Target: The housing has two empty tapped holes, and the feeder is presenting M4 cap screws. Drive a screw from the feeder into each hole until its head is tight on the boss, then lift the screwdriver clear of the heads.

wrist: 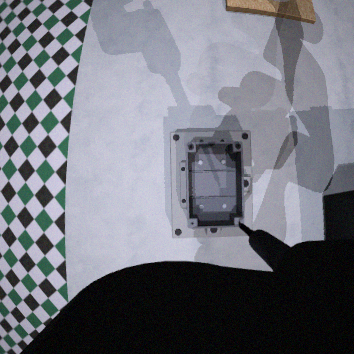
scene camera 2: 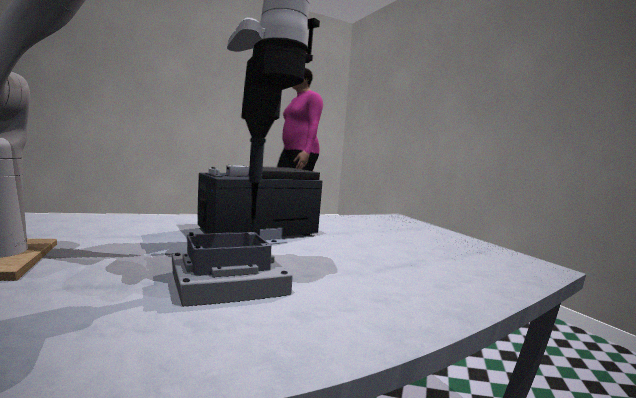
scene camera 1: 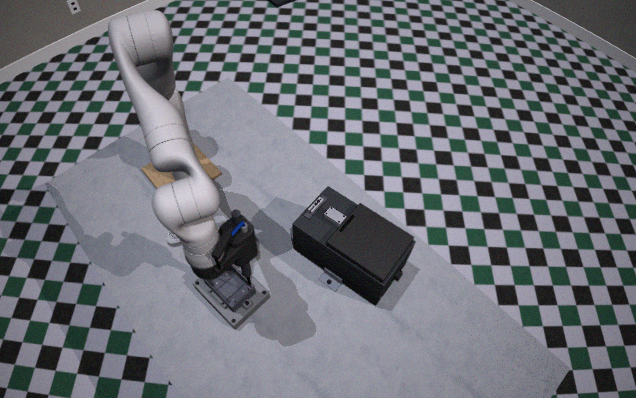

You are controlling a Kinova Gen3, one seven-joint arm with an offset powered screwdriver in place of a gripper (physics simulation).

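Observation:
The dark grey housing [scene camera 1: 231,289] [scene camera 2: 230,261] [wrist: 215,184] sits upright on a lighter grey fixture base [scene camera 1: 233,320] [scene camera 2: 240,290] [wrist: 176,212]. In the wrist view its two upper corner bosses show dark round heads; the lower left boss [wrist: 193,223] shows a small dark hole. My screwdriver [scene camera 1: 249,283] [scene camera 2: 254,231] [wrist: 241,224] points down with its tip at the lower right corner boss in the wrist view, which is the far right corner in scene camera 2. The tip covers that boss. A screw on the bit cannot be made out. The black feeder [scene camera 1: 370,242] [scene camera 2: 290,205] [wrist: 340,215] stands apart from the housing.
The feeder's light screw track [scene camera 1: 315,204] is on its top, beside a white plate [scene camera 1: 335,215]. A metal tab [scene camera 1: 330,280] sticks out at its foot. The arm's wooden base board [scene camera 1: 207,162] [scene camera 2: 37,250] [wrist: 270,10] is at the rear. A person [scene camera 2: 302,122] stands behind the table.

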